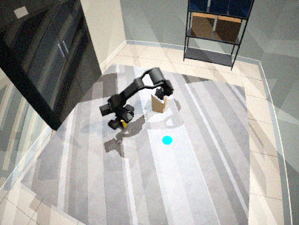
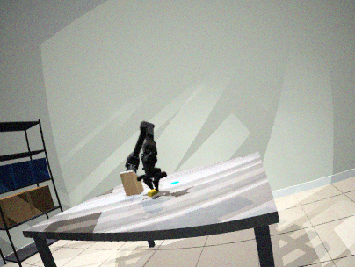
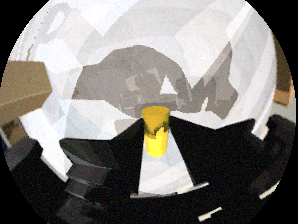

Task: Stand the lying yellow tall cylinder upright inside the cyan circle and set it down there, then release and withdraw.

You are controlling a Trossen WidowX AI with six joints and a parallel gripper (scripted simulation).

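The cyan circle is 290 mm to the left of my gripper tip, 30 mm below it and 30 mm ahead of it. Also, from my gripper tip: yellow tall cylinder 20 mm to the right, 10 mm behind.
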